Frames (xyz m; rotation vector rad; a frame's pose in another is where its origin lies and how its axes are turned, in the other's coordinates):
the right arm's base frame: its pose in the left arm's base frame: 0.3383 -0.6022 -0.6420 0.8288 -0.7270 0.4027
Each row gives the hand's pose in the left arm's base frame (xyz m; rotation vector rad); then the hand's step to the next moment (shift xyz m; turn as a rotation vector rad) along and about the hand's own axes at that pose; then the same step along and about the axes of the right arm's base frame.
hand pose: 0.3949 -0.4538 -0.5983 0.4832 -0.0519 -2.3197
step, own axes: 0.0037 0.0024 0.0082 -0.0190 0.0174 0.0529
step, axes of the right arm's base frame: 0.0021 0.0025 0.0087 0.0453 0.0244 0.0285
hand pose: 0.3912 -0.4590 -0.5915 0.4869 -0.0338 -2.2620
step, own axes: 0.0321 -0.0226 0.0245 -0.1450 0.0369 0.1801
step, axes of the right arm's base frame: -0.0255 0.0230 0.0311 0.1967 0.1216 0.0366
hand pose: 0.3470 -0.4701 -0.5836 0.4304 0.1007 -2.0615
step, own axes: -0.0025 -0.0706 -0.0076 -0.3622 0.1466 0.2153
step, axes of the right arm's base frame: -0.0475 0.0511 -0.0132 0.4139 0.1484 -0.0756
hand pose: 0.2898 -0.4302 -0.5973 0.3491 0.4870 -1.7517
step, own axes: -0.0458 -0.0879 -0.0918 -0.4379 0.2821 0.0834
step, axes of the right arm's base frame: -0.0813 0.0843 -0.0673 0.4506 0.0777 -0.2630
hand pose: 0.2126 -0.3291 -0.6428 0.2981 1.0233 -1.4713
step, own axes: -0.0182 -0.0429 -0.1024 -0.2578 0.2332 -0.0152
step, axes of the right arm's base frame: -0.0675 0.0783 -0.0443 0.2467 0.0267 -0.2439
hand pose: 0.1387 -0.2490 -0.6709 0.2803 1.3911 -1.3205
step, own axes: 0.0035 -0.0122 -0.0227 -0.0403 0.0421 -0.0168
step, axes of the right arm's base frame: -0.0170 0.0196 -0.0011 0.0319 0.0109 -0.0504
